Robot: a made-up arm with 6 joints.
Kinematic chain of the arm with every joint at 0, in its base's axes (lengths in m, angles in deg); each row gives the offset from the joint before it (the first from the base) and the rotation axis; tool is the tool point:
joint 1: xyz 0 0 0.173 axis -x
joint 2: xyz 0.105 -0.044 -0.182 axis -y
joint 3: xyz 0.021 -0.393 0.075 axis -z
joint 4: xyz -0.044 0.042 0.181 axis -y
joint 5: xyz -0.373 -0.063 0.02 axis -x
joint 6: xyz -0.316 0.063 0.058 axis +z
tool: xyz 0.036 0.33 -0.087
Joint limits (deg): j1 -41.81..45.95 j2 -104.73..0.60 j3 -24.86..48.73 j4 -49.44..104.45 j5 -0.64..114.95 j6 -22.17..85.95
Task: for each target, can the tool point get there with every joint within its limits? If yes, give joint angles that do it. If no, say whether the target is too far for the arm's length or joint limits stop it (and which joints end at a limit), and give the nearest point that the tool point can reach.
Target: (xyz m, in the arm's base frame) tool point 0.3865 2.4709 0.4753
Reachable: no: too far | nearest point 0.2341 0.7633 0.5525 | short by 1.716 m
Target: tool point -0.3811 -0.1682 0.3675
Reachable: yes | joints 32.25 -59.30 -18.22 43.53 20.59 -2.94
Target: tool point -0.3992 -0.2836 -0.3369
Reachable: yes | joints -20.44 -50.16 13.30 50.89 90.14 5.80
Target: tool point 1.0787 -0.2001 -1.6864
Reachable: no: too far | nearest point 0.4604 -0.1140 -0.8866 | short by 1.015 m
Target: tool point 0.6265 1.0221 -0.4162
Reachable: no: joint limits stop it (at a limit: joint 1, joint 2, joint 3, joint 4) | nearest point 0.3836 0.4351 -0.4697 | short by 0.637 m
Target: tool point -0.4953 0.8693 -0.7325
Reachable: no: joint limits stop it (at a limit: joint 1, joint 2, joint 5, joint 6) | nearest point -0.3045 0.4688 -0.5076 | short by 0.497 m
